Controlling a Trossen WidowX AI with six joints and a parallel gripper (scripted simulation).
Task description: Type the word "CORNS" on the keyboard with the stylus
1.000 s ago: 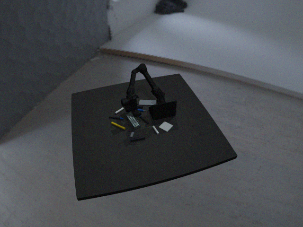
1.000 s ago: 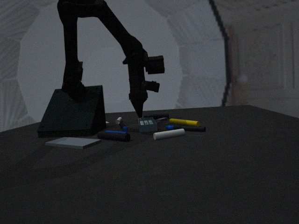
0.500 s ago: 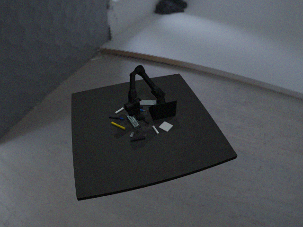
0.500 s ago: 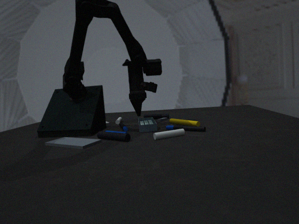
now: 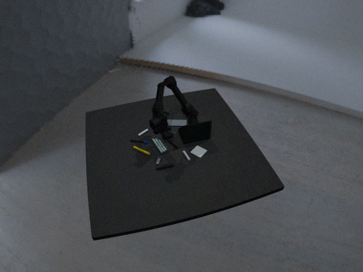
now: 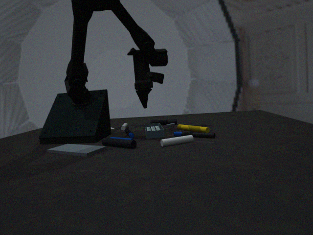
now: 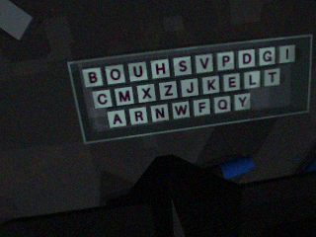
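Now: gripper tip 150 mm to the left of the blue stylus, 90 mm above it and 70 mm past it. From my gripper tip the other things lie so: small grey block (130 mm to the left, 90 mm below, 70 mm ahead); yellow rod (170 mm ahead, 80 mm below); grey flat plate (260 mm to the right, 150 mm behind, 90 mm below).
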